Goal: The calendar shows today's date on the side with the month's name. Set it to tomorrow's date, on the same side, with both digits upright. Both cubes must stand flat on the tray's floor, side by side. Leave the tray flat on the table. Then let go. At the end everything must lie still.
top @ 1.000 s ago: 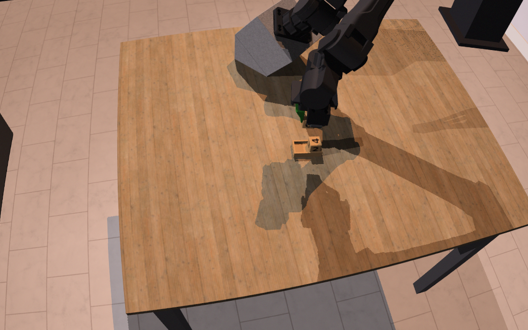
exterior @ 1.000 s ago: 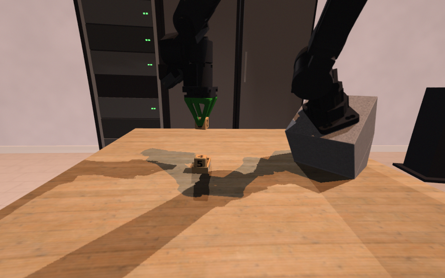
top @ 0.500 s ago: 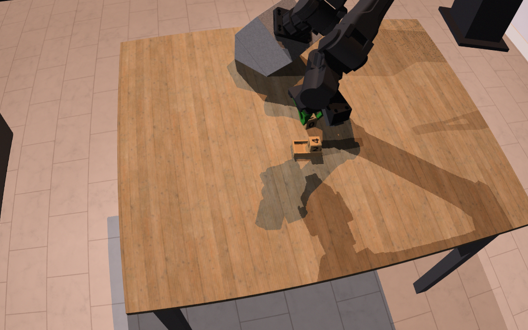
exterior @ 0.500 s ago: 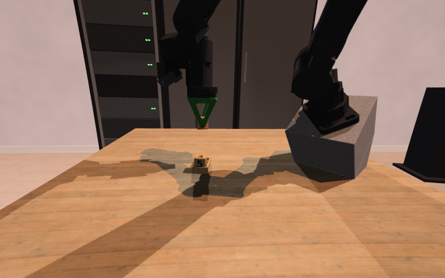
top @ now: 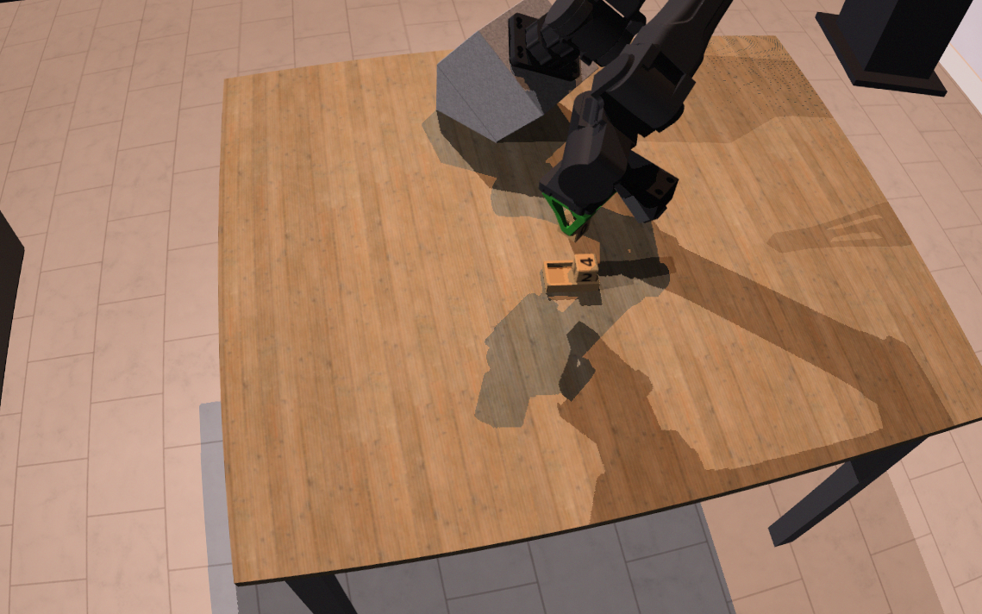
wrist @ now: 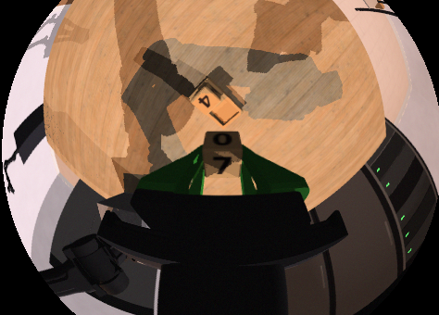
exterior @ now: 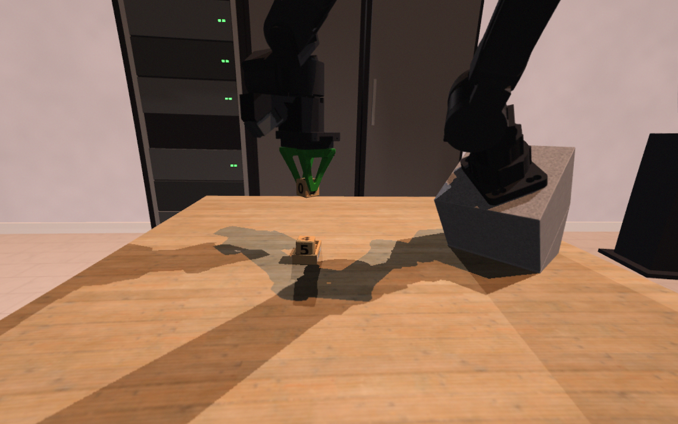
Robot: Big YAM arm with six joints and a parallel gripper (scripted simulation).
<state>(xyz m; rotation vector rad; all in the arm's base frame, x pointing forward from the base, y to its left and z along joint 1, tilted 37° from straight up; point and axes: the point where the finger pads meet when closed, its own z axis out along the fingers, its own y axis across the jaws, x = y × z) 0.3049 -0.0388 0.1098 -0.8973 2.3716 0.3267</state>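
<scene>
Now: the cube 10 cm below my hand and 3 cm to the left of it. Also, from my hand: wooden calendar tray (12 cm below, 1 cm to the left).
</scene>
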